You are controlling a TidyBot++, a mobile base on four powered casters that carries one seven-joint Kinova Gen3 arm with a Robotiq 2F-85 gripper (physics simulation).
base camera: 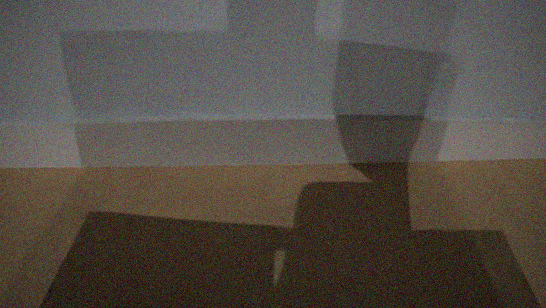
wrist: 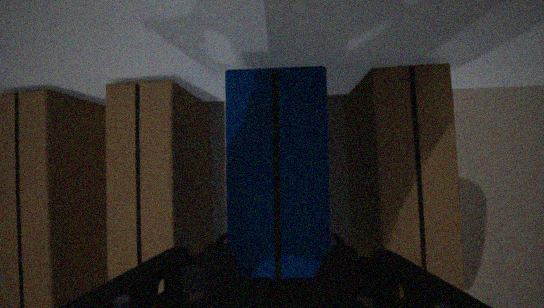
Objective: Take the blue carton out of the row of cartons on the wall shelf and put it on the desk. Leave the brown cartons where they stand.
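Places are measured from the arm's base along level axes (x back, y right, z up), in centimetres.
Where they show: gripper, fingertip midpoint: (wrist: 280, 240).
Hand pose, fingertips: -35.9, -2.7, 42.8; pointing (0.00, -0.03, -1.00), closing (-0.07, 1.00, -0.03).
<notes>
After its pixels a point has its place, as x, y, z.
The blue carton (wrist: 277, 165) {-41.3, -3.0, 47.8} stands upright in the middle of the wrist view, with a dark stripe down its front. My gripper (wrist: 280, 240) {-35.9, -2.7, 42.8} is shut on its lower part, one dark finger at each side. Brown cartons stand on both sides, apart from the blue one: one on the right (wrist: 435, 175) {-41.3, 7.1, 43.7}, one on the left (wrist: 155, 170) {-40.2, -11.8, 43.7}, and another at the far left (wrist: 32, 190) {-37.9, -21.6, 43.7}. They look smaller and set farther back than the blue carton. The cartons' lower ends are hidden or out of view. The desk does not show in either view.
A pale wall (wrist: 505, 150) {-44.1, 18.6, 35.7} stands behind the cartons, with shadows on it. In the base camera view, a grey-blue wall (base camera: 200, 75) {-47.4, -9.5, -24.3} with a pale baseboard (base camera: 40, 145) {-43.2, -37.0, -34.7} meets the brown floor (base camera: 200, 195) {-39.7, -9.5, -39.7}. Large dark shadows lie across the floor and wall.
</notes>
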